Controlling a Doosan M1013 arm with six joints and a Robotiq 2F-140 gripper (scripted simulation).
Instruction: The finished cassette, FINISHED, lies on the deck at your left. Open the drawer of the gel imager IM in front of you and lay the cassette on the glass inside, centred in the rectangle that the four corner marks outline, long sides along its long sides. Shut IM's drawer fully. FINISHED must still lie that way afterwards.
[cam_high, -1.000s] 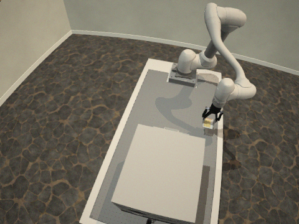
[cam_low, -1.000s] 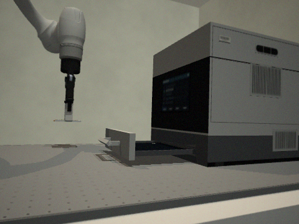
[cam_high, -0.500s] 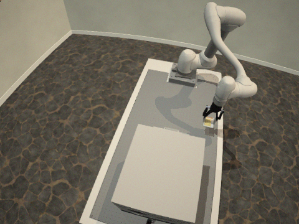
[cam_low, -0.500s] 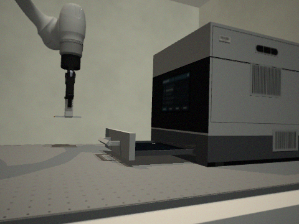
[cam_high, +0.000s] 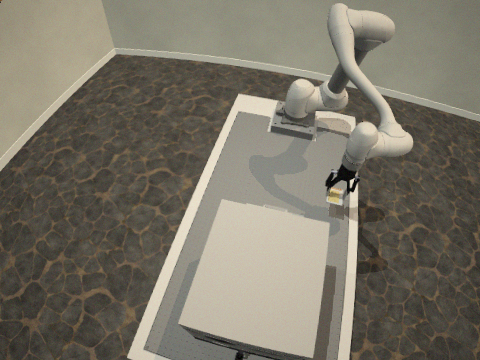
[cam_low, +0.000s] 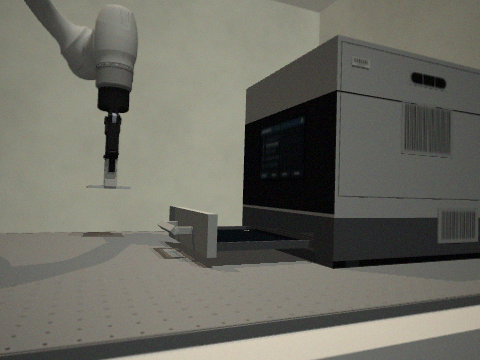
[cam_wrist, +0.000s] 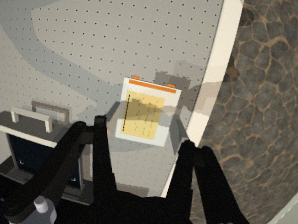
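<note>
The cassette FINISHED lies 3 cm below my hand and 1 cm behind it.
</note>
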